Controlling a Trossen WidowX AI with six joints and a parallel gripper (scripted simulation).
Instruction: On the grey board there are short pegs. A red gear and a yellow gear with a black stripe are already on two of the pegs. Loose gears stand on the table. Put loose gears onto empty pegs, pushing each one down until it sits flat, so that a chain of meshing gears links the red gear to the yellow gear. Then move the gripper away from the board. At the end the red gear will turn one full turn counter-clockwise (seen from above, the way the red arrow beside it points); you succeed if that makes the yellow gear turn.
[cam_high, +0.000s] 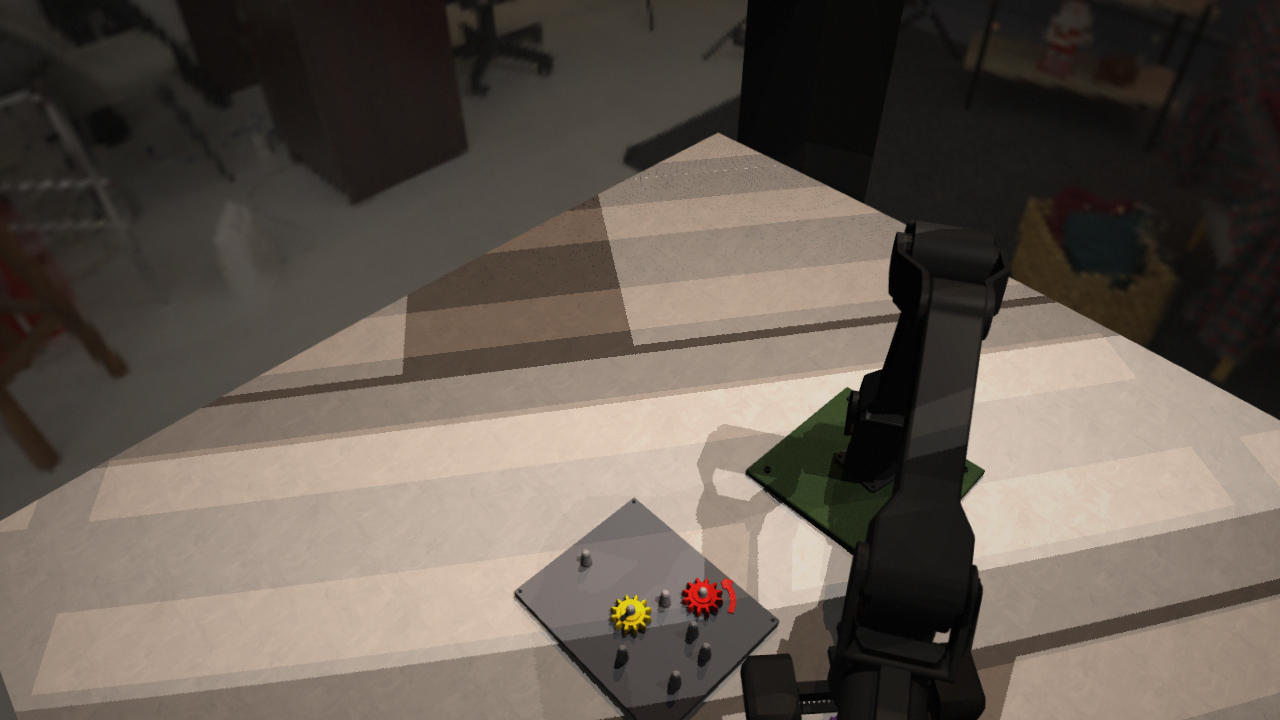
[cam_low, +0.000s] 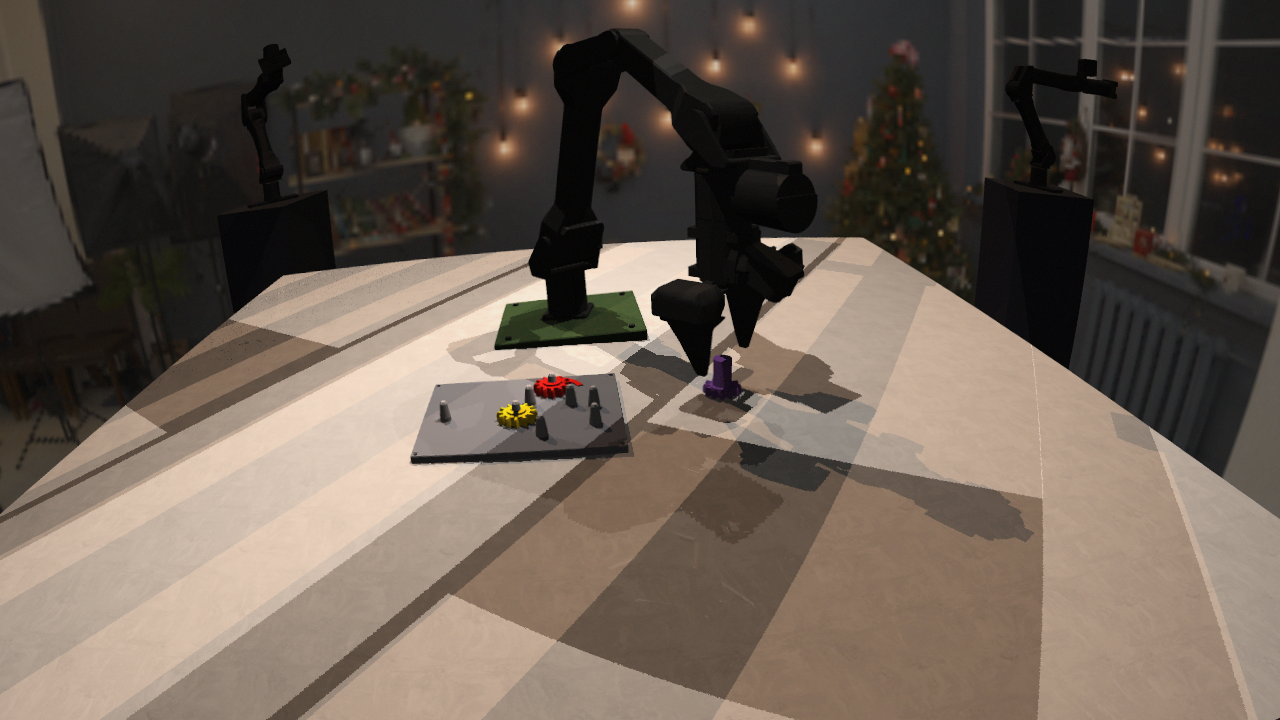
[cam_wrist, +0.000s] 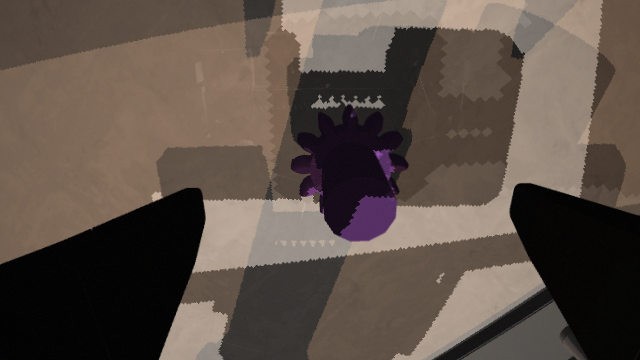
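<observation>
The purple gear is 20 mm below my gripper tip. The rest, counted from my gripper tip: red arrow: 170 mm to the right, 30 mm below, 10 mm behind; then red gear: 180 mm to the right, 20 mm below, 20 mm ahead; then yellow striped gear: 210 mm to the right, 90 mm ahead, 20 mm below.
</observation>
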